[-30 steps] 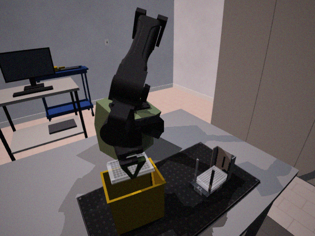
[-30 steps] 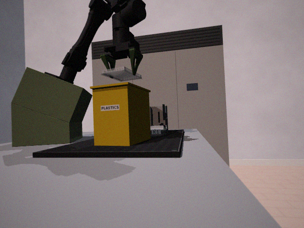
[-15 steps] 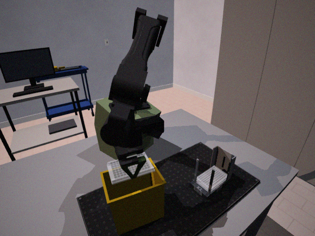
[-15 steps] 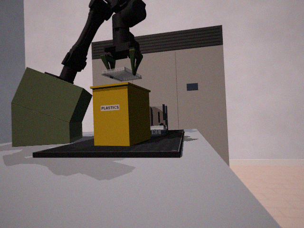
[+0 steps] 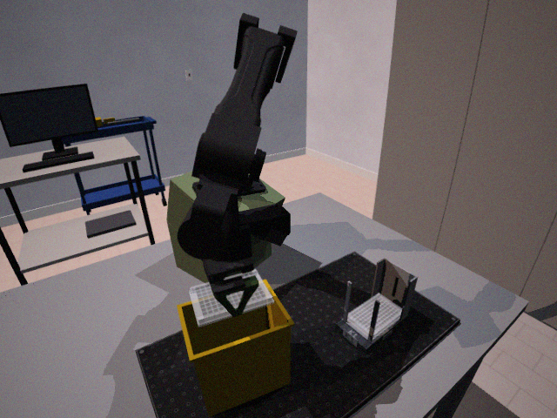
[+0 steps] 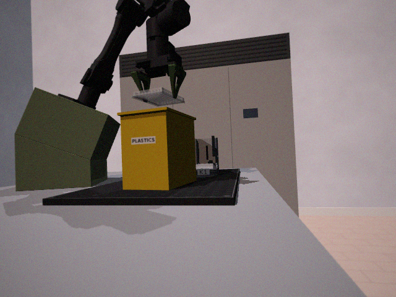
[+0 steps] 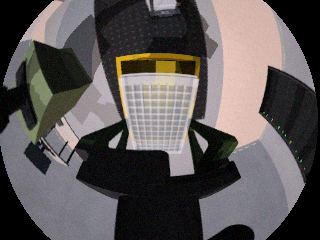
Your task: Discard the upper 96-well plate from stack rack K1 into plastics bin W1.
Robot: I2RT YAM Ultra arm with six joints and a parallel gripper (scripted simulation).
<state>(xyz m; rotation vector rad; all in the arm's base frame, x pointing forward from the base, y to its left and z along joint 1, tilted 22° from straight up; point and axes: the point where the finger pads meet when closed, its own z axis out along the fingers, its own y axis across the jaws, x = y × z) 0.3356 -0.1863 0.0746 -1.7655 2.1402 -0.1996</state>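
The 96-well plate is right at my hand. From my hand the other things lie so: yellow plastics bin (14 cm below).
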